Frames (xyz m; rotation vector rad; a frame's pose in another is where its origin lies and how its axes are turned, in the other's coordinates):
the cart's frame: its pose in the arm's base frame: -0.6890 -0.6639 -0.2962 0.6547 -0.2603 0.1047
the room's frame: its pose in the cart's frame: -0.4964 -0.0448 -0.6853 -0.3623 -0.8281 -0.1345
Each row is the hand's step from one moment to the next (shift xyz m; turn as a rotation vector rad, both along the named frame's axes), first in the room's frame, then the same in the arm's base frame.
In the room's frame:
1: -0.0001 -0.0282 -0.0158 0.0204 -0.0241 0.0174
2: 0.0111 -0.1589 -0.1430 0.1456 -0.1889 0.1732
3: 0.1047 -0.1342 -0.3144 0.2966 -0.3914 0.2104
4: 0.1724 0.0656 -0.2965 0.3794 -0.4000 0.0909
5: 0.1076 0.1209 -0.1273 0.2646 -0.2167 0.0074
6: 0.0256 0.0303 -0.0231 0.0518 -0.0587 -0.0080
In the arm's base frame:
1: 0.0097 -0.0237 -0.0197 -0.0083 -0.0321 0.0141
2: 0.1071 -0.1331 -0.1290 -0.1034 -0.2494 0.1183
3: 0.3039 -0.1334 -0.1329 -0.0889 -0.4996 0.1672
4: 0.3487 0.0155 0.0108 0.0535 -0.5305 0.1671
5: 0.1787 0.0757 0.0688 0.0939 -0.3083 0.1146
6: 0.0365 0.0187 0.0206 0.0243 -0.0740 0.0109

